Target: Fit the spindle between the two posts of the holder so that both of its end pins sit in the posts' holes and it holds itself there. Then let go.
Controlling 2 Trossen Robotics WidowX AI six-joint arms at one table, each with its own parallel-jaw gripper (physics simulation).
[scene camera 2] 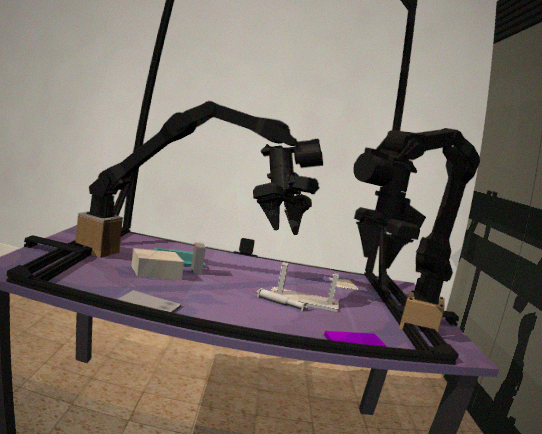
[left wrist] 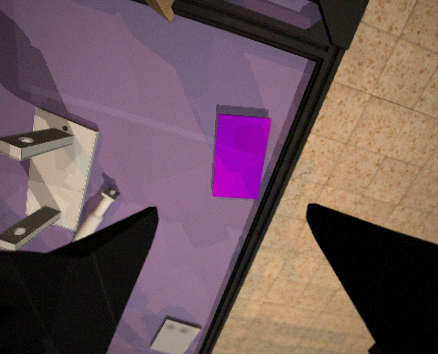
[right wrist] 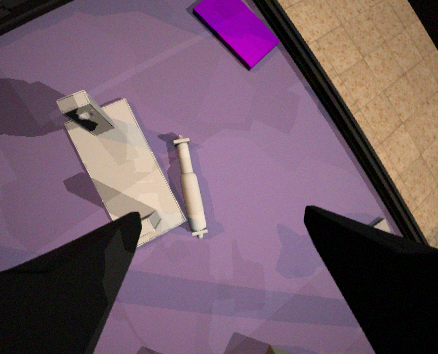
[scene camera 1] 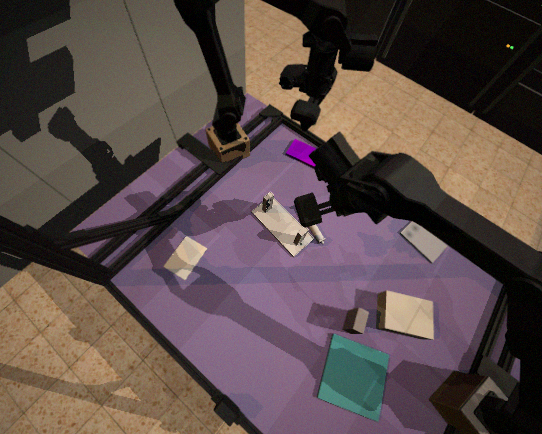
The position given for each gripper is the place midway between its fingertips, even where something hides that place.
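Open and holding nothing, the left gripper [scene camera 2: 375,262] appears also at [left wrist: 232,212] and [scene camera 1: 309,119]. The right gripper [scene camera 2: 286,232] can be seen at [right wrist: 223,216] and [scene camera 1: 331,201] as well. A spindle [right wrist: 190,188] is visible again at [left wrist: 93,219], and the scene also has a pale holder plate [scene camera 1: 278,221].
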